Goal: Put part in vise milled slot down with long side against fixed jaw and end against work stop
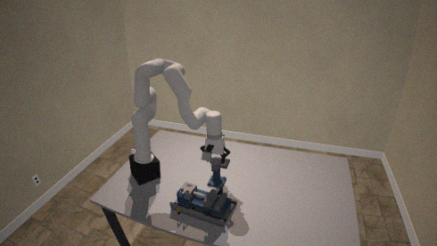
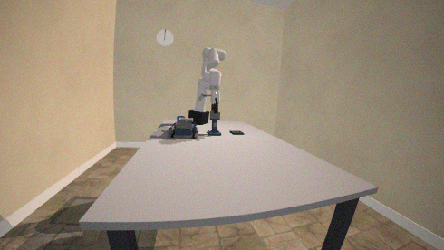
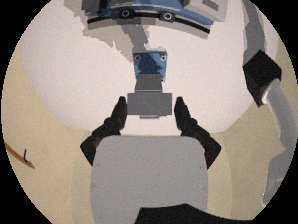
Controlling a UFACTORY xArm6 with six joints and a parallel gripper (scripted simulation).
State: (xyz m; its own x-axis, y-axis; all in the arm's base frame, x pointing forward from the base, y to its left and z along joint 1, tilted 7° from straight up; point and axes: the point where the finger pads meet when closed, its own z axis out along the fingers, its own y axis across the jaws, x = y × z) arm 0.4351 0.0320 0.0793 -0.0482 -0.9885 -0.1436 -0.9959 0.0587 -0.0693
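Now: the part 1 cm below my hand. Also, from my hand: vise: 20 cm to the right, 13 cm below, 1 cm behind; then dark infeed plate: 19 cm to the left, 16 cm below, 1 cm behind.
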